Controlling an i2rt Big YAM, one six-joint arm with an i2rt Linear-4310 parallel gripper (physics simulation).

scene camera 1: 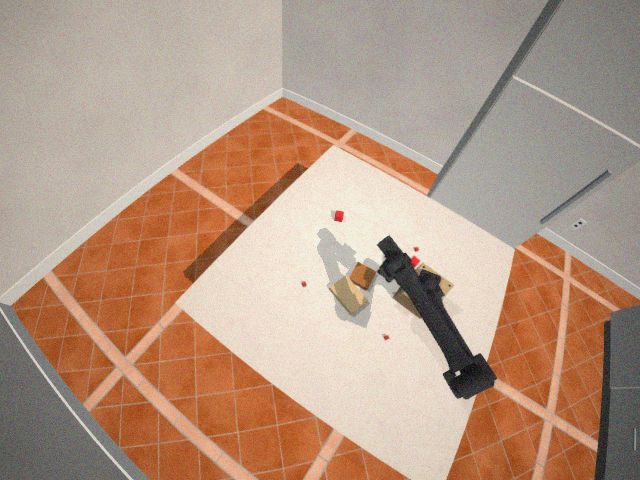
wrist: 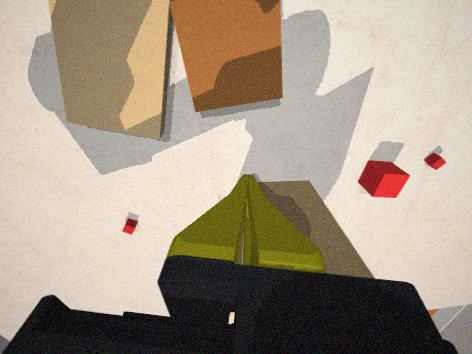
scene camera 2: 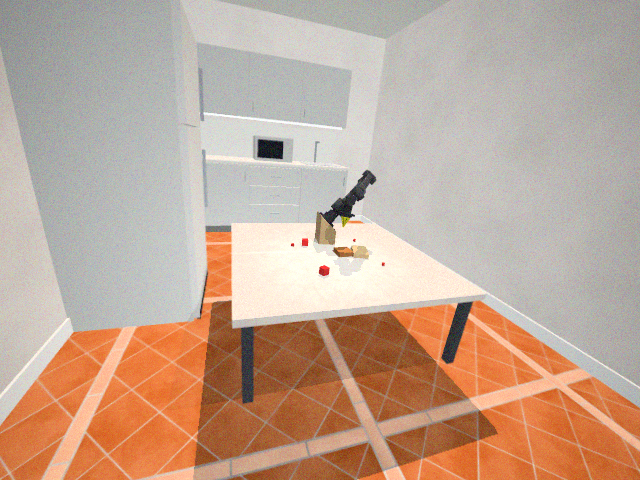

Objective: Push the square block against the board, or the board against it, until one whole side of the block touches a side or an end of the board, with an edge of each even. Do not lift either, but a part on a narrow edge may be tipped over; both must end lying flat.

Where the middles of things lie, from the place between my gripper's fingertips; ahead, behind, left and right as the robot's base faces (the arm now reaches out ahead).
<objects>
Now: hand 15 cm above the brown square block (wrist: 230,60), 6 cm short of it and 1 cm to the left of it. Also, from my hand: tan board (scene camera 1: 350,297) 15 cm below, 10 cm to the left, 8 cm ahead.
</objects>
